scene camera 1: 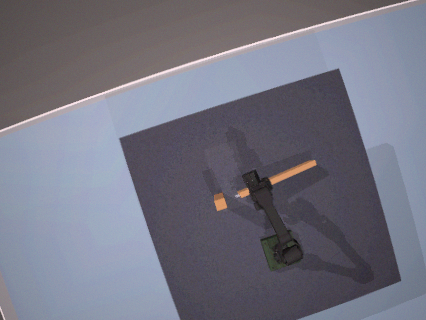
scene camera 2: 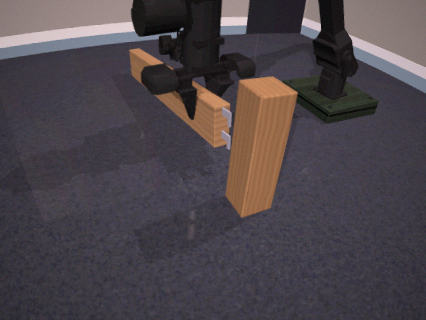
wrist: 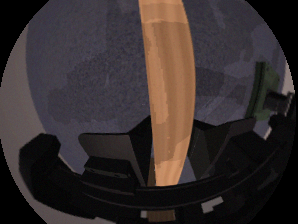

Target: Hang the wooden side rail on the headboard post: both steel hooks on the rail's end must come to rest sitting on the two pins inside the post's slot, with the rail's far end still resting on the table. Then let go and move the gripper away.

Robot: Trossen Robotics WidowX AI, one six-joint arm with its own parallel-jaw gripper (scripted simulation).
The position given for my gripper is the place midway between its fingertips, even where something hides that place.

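Observation:
My gripper (scene camera 2: 199, 116) is visible to me, and the wrist view (wrist: 162, 117) shows the gripper too. I can also see a wooden side rail (scene camera 2: 212, 119).

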